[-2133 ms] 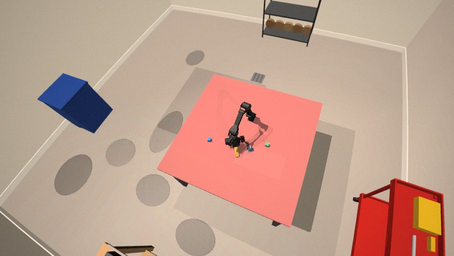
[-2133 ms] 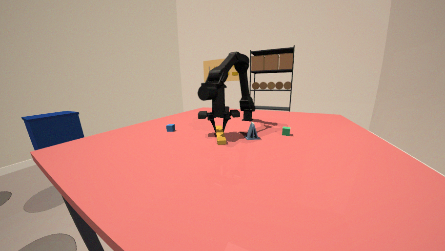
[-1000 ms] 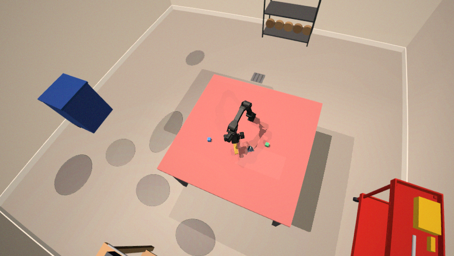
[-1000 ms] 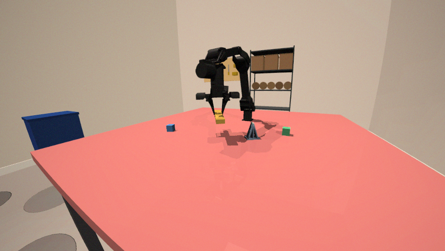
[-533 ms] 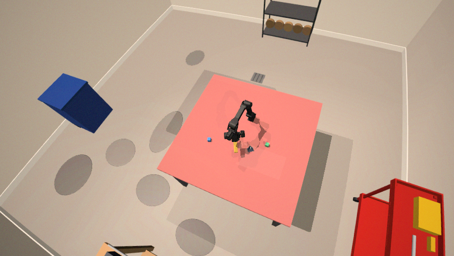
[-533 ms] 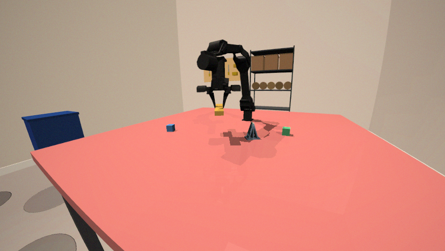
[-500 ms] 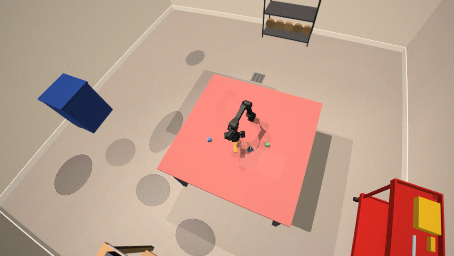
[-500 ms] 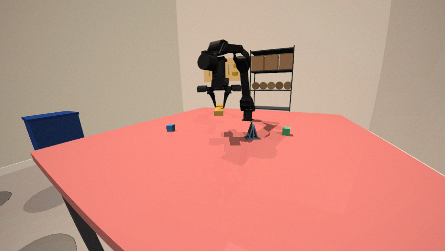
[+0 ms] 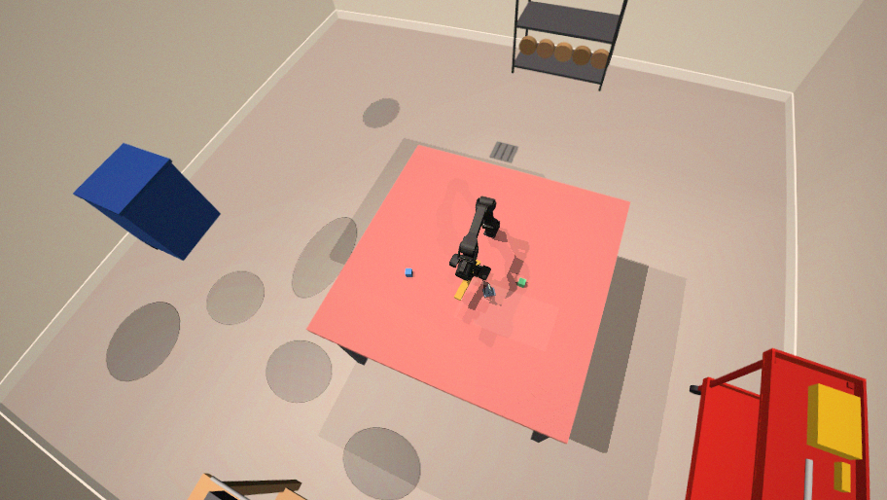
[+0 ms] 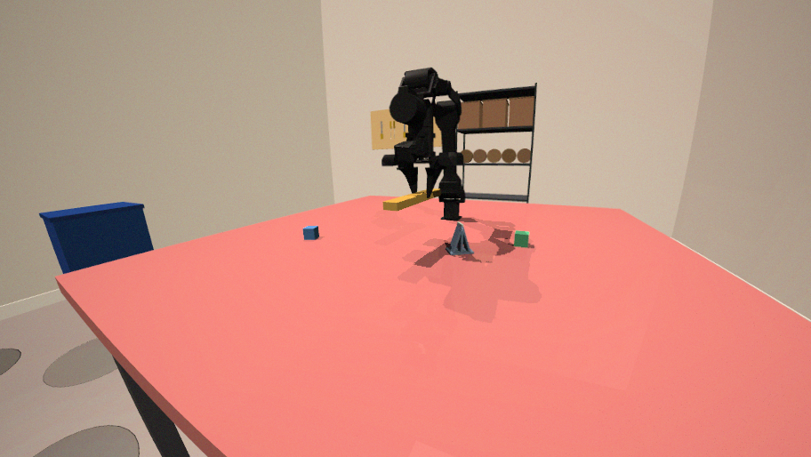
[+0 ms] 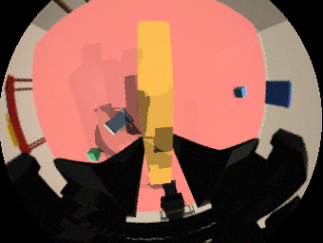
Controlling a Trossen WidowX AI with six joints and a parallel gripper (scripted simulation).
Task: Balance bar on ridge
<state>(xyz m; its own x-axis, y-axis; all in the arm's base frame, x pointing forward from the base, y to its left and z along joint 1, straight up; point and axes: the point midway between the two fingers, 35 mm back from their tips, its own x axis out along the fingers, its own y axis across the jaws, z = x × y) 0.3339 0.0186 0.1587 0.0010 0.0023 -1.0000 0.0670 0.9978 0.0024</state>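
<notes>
Right now my gripper tip is 3 cm short of the yellow bar. Round my gripper tip: small green cube: 10 cm behind, 23 cm to the left, 11 cm below; small blue cube: 5 cm ahead, 32 cm to the right, 11 cm below.
</notes>
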